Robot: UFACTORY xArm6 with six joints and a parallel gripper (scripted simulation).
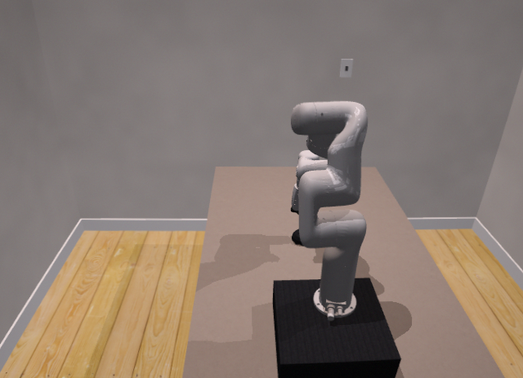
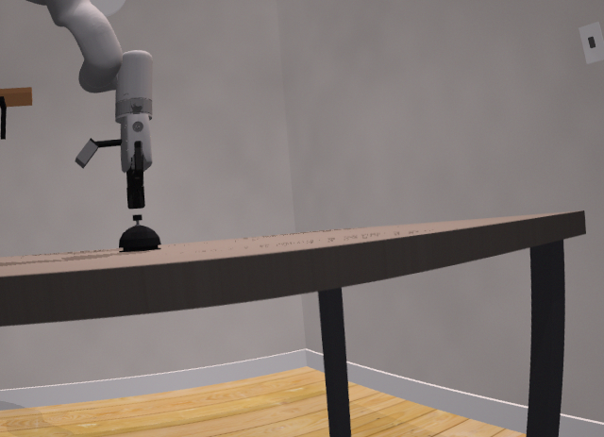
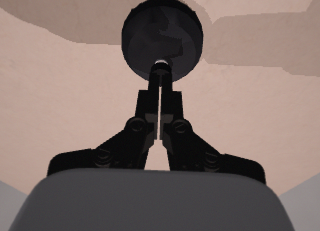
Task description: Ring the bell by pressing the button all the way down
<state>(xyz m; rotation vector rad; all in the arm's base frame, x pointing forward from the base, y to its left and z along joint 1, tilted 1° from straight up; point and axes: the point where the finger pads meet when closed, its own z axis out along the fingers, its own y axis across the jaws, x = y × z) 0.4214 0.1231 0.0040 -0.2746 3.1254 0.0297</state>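
My hand is 40 mm above the button. From my hand the other things lie so: bell (60 mm below).
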